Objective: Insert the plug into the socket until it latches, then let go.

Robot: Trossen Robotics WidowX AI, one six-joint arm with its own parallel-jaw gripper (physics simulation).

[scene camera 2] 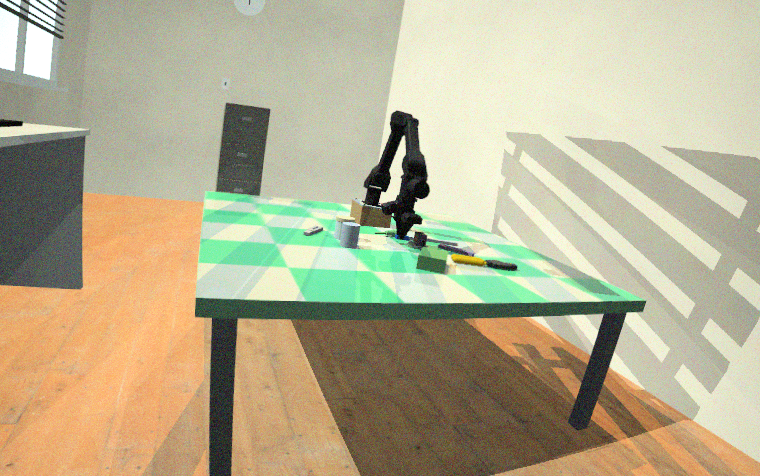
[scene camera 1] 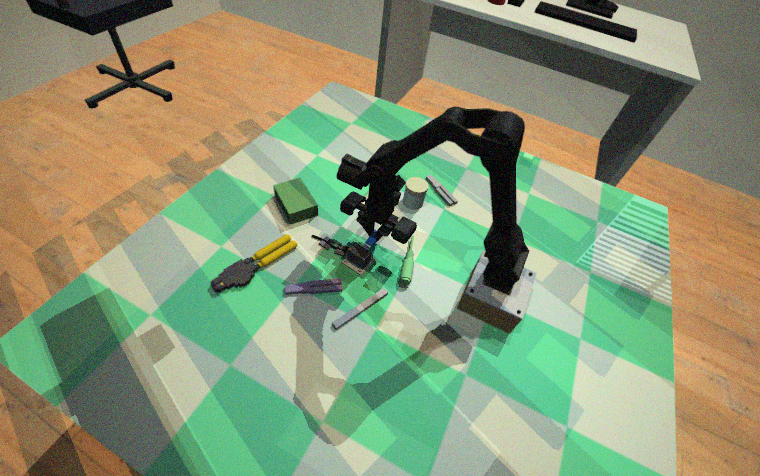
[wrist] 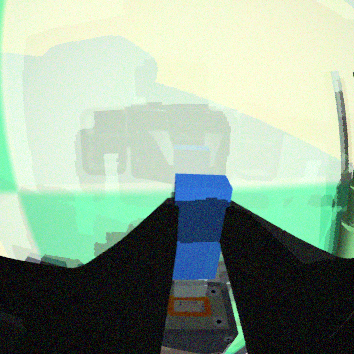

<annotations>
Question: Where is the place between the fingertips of my gripper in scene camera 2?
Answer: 399, 238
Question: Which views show my gripper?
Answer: Scene camera 2, scene camera 1 and the wrist view: all of them.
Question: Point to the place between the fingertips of my gripper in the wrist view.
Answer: At 197, 207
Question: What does my gripper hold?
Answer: A blue plug.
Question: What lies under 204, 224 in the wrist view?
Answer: A blue plug.
</annotations>
